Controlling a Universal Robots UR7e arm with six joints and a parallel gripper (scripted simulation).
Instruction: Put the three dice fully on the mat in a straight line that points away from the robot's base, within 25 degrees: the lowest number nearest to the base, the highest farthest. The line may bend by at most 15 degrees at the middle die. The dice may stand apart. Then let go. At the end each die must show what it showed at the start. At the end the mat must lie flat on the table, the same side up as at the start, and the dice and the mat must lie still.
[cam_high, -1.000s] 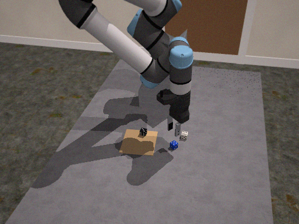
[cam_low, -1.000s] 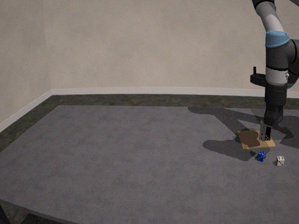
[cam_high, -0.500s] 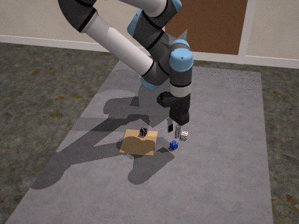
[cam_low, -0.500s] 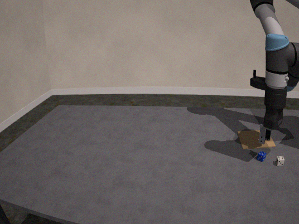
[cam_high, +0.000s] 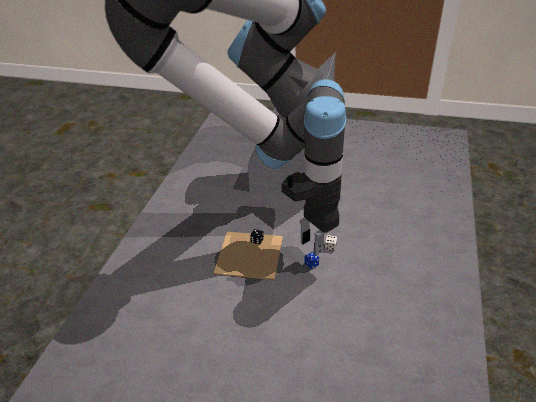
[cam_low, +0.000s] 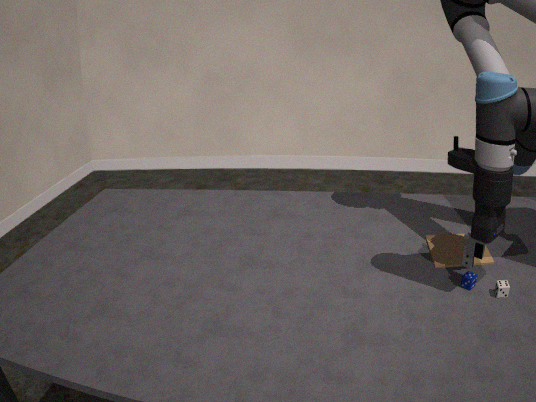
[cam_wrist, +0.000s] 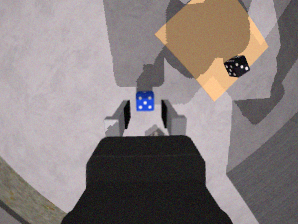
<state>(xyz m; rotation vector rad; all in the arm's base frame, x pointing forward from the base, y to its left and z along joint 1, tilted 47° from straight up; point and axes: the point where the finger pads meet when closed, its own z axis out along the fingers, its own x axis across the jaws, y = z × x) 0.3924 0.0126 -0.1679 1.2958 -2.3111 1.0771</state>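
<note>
Now: the blue die 60 mm below my hand. Round my hand: white die 70 mm behind, 30 mm to the left, 60 mm below; tan mat 10 mm ahead, 150 mm to the right, 70 mm below; black die 30 mm behind, 140 mm to the right, 50 mm below.
</note>
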